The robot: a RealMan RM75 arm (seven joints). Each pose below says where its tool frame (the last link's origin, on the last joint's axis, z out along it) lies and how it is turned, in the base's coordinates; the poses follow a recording.
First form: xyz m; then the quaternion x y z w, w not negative.
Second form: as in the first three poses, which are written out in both.
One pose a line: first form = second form
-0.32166 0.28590 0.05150 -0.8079 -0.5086 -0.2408 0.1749 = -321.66 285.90 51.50 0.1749 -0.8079 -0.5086 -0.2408
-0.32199 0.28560 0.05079 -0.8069 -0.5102 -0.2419 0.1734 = -321.99 285.60 50.79 0.1734 -0.8069 -0.5102 -0.2419
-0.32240 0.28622 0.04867 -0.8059 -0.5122 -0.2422 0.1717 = -322.40 286.22 48.67 0.1717 -0.8059 -0.5122 -0.2422
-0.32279 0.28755 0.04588 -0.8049 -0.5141 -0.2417 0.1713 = -322.79 287.55 45.88 0.1713 -0.8049 -0.5141 -0.2417
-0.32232 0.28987 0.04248 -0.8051 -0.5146 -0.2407 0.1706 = -322.32 289.87 42.48 0.1706 -0.8051 -0.5146 -0.2407
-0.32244 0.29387 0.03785 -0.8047 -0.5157 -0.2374 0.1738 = -322.44 293.87 37.85 0.1738 -0.8047 -0.5157 -0.2374
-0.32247 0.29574 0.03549 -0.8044 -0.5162 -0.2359 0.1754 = -322.47 295.74 35.49 0.1754 -0.8044 -0.5162 -0.2359
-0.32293 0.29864 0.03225 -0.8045 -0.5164 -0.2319 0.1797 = -322.93 298.64 32.25 0.1797 -0.8045 -0.5164 -0.2319
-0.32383 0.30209 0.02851 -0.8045 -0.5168 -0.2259 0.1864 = -323.83 302.09 28.51 0.1864 -0.8045 -0.5168 -0.2259
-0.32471 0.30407 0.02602 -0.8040 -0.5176 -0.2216 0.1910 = -324.71 304.07 26.02 0.1910 -0.8040 -0.5176 -0.2216
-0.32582 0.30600 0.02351 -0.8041 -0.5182 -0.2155 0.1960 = -325.82 306.00 23.51 0.1960 -0.8041 -0.5182 -0.2155
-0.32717 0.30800 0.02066 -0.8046 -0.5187 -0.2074 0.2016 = -327.17 308.00 20.66 0.2016 -0.8046 -0.5187 -0.2074
